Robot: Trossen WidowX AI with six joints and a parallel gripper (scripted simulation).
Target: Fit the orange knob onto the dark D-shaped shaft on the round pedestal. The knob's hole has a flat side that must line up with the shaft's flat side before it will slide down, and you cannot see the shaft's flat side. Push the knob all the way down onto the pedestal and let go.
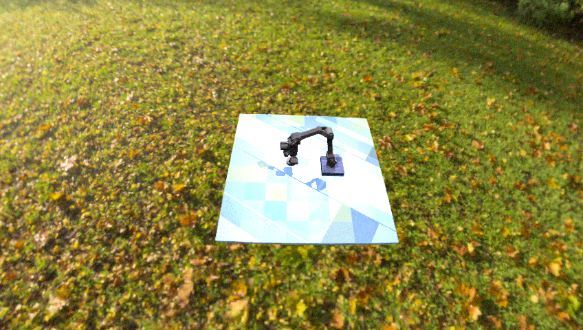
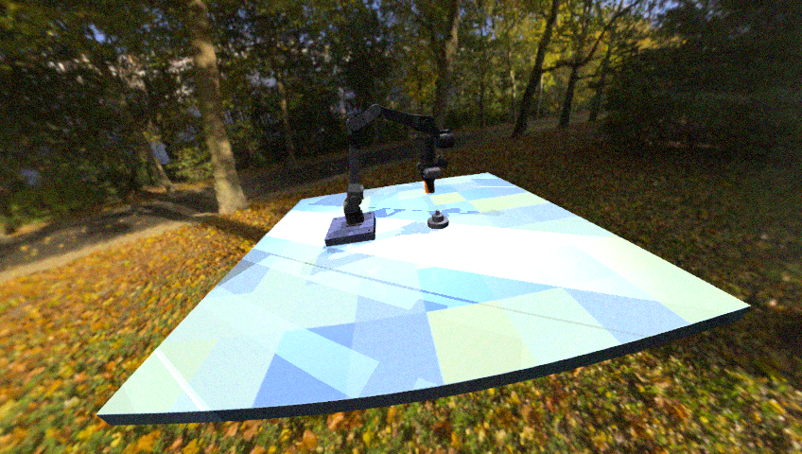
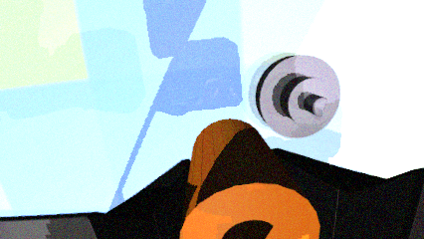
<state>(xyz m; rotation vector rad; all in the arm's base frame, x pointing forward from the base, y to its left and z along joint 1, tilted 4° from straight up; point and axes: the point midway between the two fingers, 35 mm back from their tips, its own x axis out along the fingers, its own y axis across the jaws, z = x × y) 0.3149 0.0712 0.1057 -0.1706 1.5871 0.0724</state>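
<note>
My gripper tip is now 9 cm above the round pedestal, 8 cm to the left of it and 2 cm short of it. From my gripper tip the other things lie so: orange knob (2 cm above).
</note>
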